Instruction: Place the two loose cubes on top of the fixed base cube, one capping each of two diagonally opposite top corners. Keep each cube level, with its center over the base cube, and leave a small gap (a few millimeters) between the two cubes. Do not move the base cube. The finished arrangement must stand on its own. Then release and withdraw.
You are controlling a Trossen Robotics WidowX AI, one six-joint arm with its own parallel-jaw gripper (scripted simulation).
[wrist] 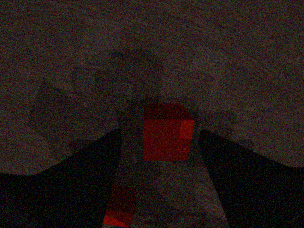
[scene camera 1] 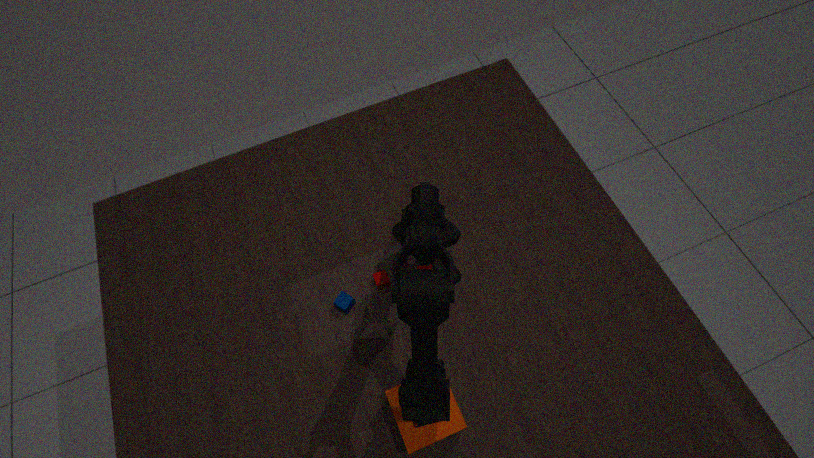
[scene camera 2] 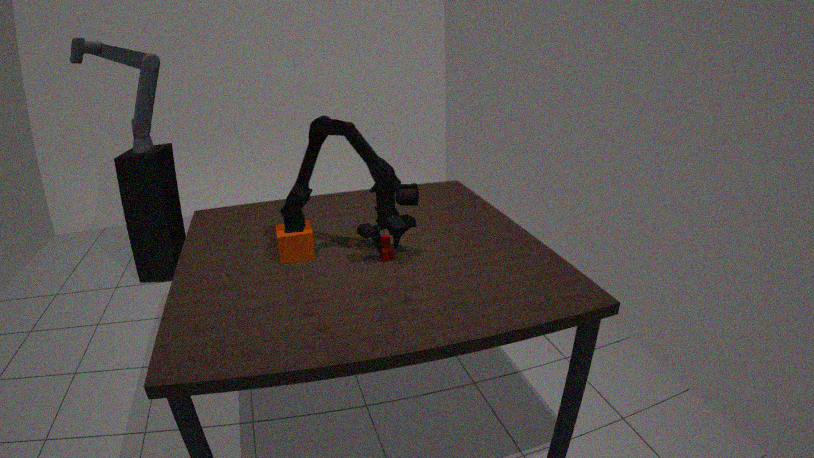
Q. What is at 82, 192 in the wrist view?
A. The gripper.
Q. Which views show the gripper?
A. The wrist view, scene camera 1 and scene camera 2: all of them.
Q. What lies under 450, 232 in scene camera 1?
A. The gripper.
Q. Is the gripper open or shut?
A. Open.
